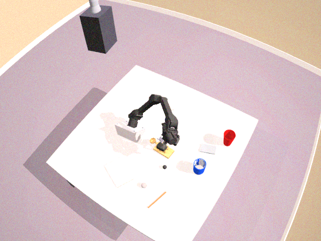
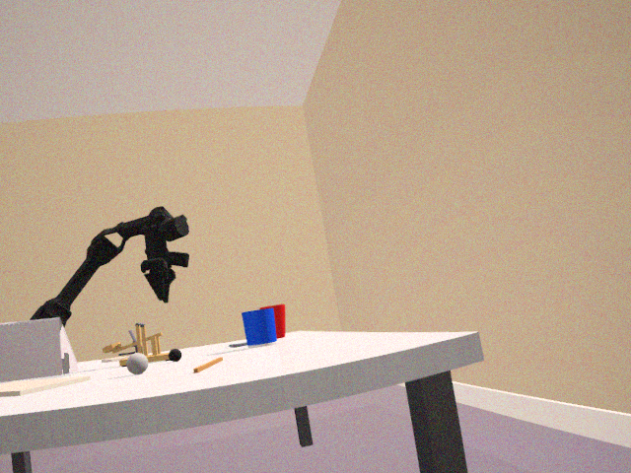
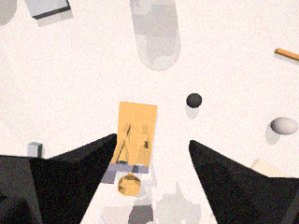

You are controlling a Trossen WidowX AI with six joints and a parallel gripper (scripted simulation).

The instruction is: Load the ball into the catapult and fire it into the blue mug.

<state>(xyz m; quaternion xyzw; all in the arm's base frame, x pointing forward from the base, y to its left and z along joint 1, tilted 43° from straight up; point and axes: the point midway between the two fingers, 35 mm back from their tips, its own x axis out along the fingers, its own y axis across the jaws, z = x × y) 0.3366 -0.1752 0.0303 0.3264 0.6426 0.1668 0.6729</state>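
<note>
Now: the small black ball 1 cm ahead of my gripper tip, 10 cm to the right of it and 14 cm below it. From my gripper tip the other things lie so: blue mug (25 cm ahead, 2 cm to the right, 13 cm below); then pale grey ball (7 cm behind, 29 cm to the right, 14 cm below); then wooden catapult (8 cm behind, 7 cm to the left, 10 cm below).
</note>
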